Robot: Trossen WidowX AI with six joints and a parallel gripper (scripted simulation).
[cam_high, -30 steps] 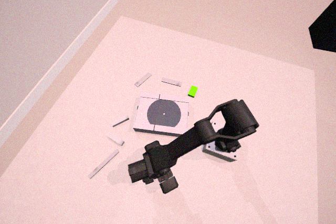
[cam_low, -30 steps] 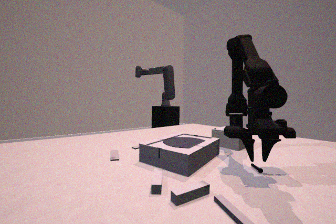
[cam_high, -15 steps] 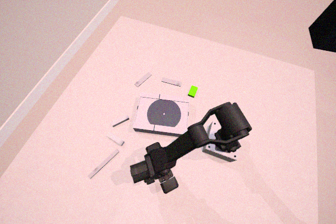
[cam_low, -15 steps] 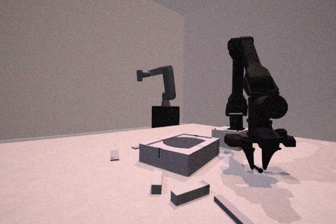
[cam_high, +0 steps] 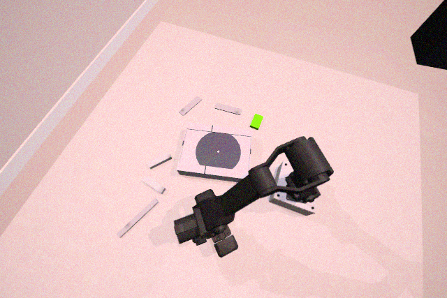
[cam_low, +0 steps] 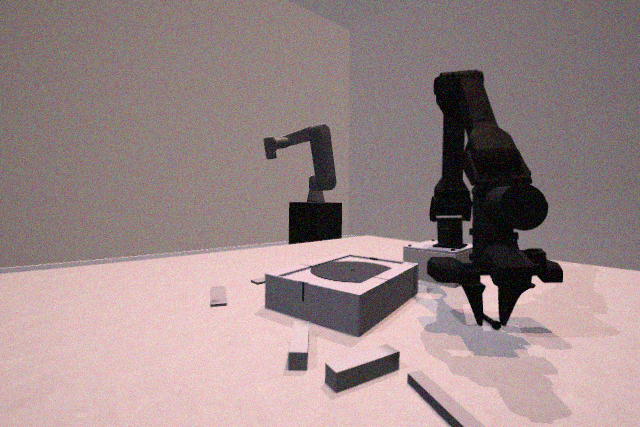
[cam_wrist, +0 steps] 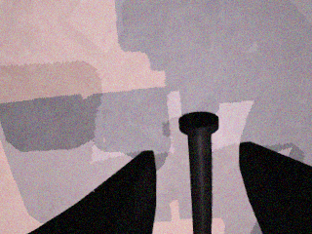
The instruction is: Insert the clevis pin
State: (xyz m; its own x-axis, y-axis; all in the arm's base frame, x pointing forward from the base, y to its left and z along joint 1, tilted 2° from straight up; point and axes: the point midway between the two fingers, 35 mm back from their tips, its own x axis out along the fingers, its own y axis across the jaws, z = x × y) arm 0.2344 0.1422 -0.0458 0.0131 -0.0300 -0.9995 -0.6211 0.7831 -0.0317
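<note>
The dark disc lies 5 cm ahead of my gripper tip, 23 cm to the right of it and 6 cm above it. The rest, counted from my gripper tip: steel pin 1 cm behind, 1 cm to the right, 1 cm above; rimmed tray 5 cm ahead, 24 cm to the right, 4 cm above; bar 25 cm ahead, 4 cm to the left.
</note>
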